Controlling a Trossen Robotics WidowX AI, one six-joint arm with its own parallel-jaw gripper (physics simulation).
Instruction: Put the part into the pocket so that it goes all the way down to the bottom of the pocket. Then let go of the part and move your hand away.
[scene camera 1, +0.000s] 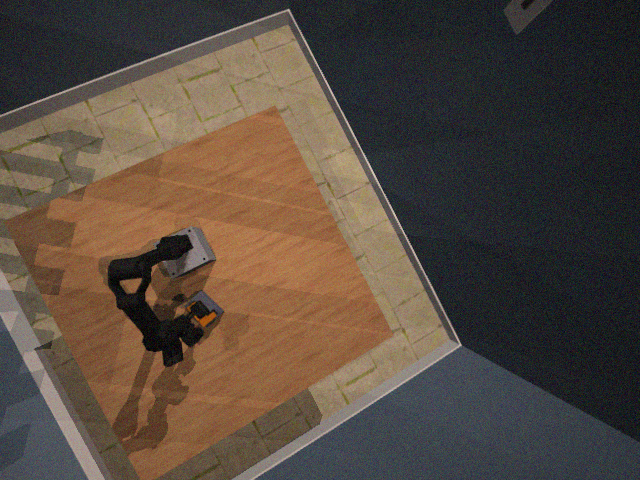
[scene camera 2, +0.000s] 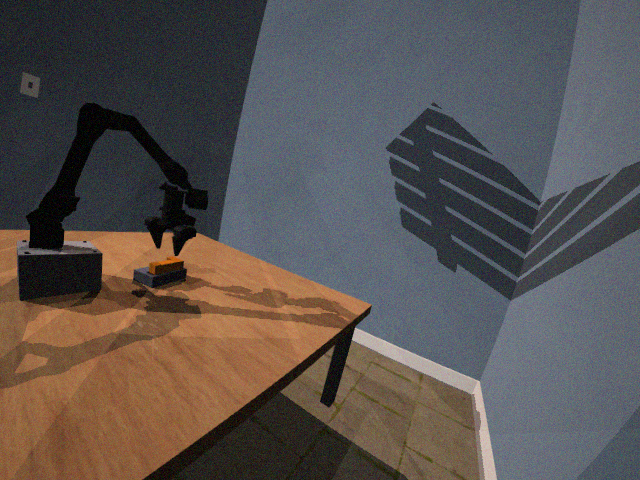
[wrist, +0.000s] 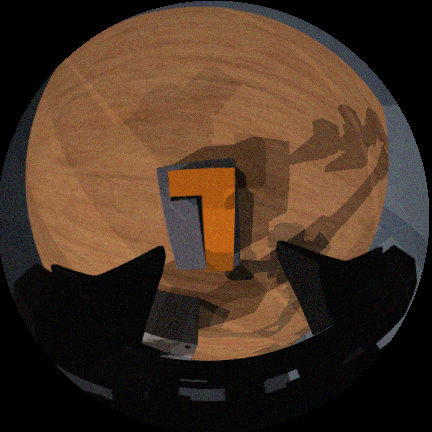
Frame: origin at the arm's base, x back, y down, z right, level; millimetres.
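Seen in the pictures: gripper, between the fingertips: (scene camera 1: 193, 316) (scene camera 2: 167, 252) (wrist: 221, 249); arm's base, origin of its link: (scene camera 1: 182, 244) (scene camera 2: 45, 245) (wrist: 145, 348).
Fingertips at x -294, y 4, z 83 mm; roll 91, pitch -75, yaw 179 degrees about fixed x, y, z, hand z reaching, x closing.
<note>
Offsets run from my fingertips to a thing's top centre. Level surfaces: height alone.
The orange L-shaped part {dx -1, dy +35, dz -16 mm} (scene camera 1: 208, 318) (scene camera 2: 166, 266) (wrist: 218, 220) sits in the blue-grey pocket block {dx +5, dy +65, dz -18 mm} (scene camera 1: 215, 303) (scene camera 2: 146, 278) (wrist: 186, 240). In scene camera 2 its upper portion stands above the block's top face, and it looks about level. Its underside and the pocket's bottom are hidden, so its depth cannot be seen. My gripper (scene camera 2: 167, 251) (wrist: 221, 249) is open and empty. Its fingertips are a little above the part in scene camera 2, apart from it, and spread wide on either side in the wrist view.
The arm's grey base box (scene camera 1: 202, 251) (scene camera 2: 61, 271) stands on the wooden table {dy +101 mm} (scene camera 1: 289, 248) (scene camera 2: 103, 392) near the block. Shadows of the arm fall across the table. The table's edge and corner show at the right in scene camera 2.
</note>
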